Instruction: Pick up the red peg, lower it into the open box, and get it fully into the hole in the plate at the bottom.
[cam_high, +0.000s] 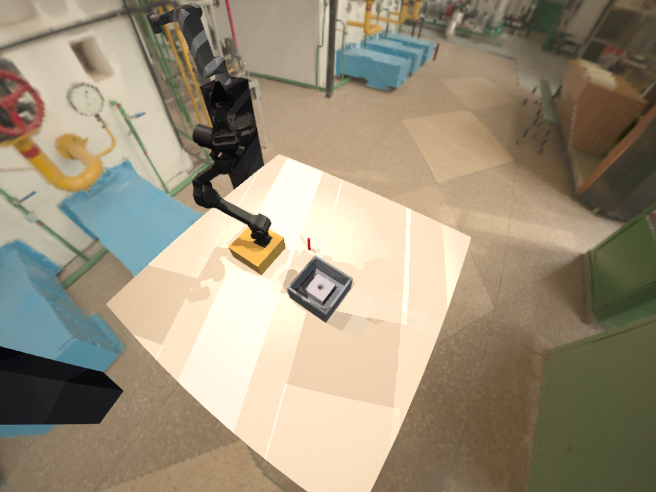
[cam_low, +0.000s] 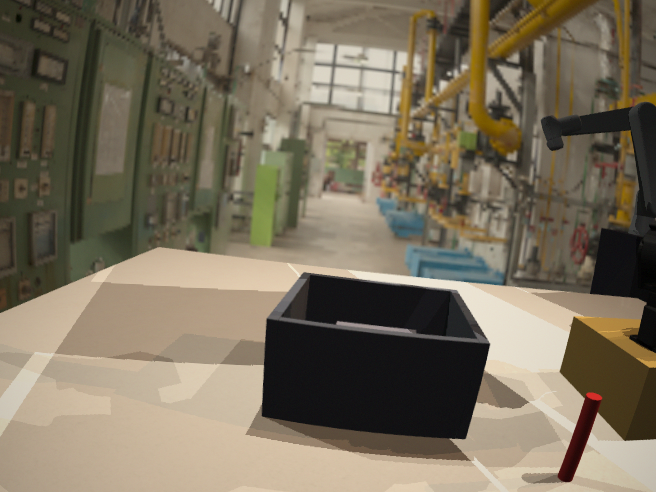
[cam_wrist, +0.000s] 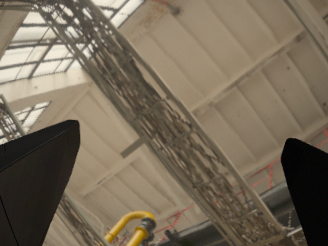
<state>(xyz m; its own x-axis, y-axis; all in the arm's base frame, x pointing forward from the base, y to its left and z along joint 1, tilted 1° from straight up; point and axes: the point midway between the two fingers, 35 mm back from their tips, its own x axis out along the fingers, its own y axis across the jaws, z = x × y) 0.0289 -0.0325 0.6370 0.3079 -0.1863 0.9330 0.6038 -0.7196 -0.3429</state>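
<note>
Now: the red peg 130 mm ahead of my gripper tip, 150 mm to the left of it and 710 mm below it. The rest, counted from my gripper tip: dark grey box 280 mm ahead, 30 mm to the right, 720 mm below; light plate 280 mm ahead, 30 mm to the right, 710 mm below.
</note>
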